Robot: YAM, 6 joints.
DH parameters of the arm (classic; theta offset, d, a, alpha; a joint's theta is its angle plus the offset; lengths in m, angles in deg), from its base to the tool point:
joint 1: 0 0.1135 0.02 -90
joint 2: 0 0 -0.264 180
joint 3: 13.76 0 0.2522 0
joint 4: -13.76 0 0.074 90
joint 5: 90 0 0 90
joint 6: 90 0.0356 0 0
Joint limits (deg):
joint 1: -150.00..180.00
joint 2: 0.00..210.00
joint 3: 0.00..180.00
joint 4: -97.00..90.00
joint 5: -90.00..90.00
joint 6: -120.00..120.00
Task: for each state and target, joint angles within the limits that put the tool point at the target. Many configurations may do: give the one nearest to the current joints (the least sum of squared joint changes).
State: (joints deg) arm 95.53 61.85 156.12 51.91 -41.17 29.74
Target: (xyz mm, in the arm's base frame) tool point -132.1 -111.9 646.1
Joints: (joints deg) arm 49.79 73.87 156.15 80.49 -53.53 29.74
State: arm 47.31 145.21 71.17 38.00 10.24 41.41
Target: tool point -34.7 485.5 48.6
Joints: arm 94.58 139.92 76.86 39.54 6.77 41.41
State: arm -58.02 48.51 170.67 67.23 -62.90 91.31
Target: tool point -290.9 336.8 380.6
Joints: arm -45.04 46.11 180.00 86.71 -64.56 91.31
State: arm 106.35 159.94 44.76 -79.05 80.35 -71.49
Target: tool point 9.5 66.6 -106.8
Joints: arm 112.91 191.03 51.55 -65.74 76.89 -71.49
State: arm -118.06 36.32 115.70 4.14 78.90 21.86
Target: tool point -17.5 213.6 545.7
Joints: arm -94.82 23.25 101.08 -1.29 83.51 21.86
